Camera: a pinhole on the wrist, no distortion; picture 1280 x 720 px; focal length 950.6 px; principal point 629.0 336.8 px. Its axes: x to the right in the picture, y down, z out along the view. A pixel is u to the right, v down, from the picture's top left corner.
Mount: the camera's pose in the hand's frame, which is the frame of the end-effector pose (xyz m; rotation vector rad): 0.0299 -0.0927 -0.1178 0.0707 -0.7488 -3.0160
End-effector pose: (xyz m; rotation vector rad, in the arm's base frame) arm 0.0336 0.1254 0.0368 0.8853 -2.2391 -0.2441
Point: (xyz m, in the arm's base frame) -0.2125 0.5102 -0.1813
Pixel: 1028 32
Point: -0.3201 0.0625 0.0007
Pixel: 197 323
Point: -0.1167 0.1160 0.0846
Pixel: 262 49
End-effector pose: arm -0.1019 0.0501 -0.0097 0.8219 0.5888 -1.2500
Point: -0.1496 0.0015 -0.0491
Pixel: 458 584
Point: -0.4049 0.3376 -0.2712
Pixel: behind the camera
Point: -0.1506 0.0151 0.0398
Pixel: 890 520
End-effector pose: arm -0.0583 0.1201 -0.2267 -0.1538 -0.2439 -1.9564
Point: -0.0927 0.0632 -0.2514
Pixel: 315 48
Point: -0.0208 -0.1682 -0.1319
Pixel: outside the picture
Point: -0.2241 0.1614 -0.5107
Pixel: behind the camera
